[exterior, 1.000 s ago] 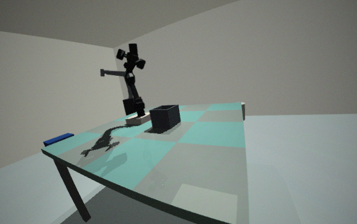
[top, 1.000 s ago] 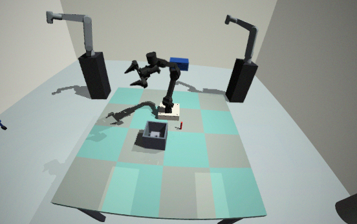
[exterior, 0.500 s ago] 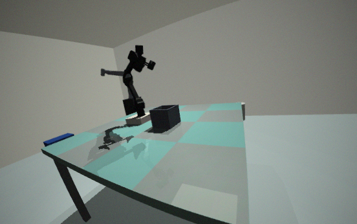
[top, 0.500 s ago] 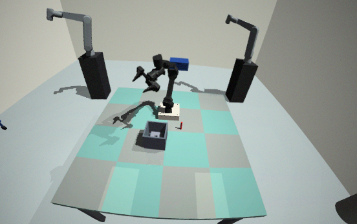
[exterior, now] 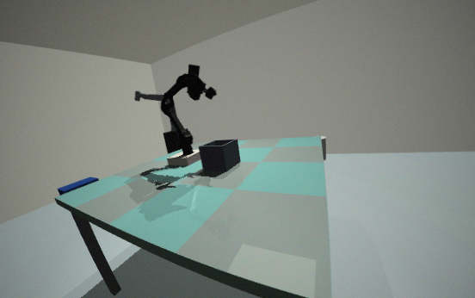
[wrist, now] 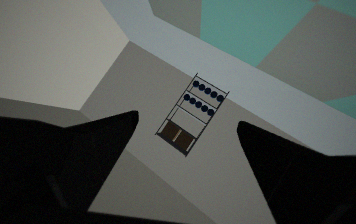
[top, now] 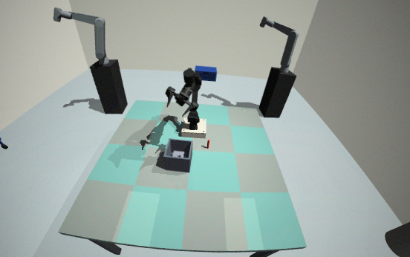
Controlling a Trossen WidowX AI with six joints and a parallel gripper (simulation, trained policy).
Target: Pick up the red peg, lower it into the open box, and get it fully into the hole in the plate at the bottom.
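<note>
Now: the red peg 14 cm behind my gripper tip, 22 cm to the left of it and 38 cm below it.
</note>
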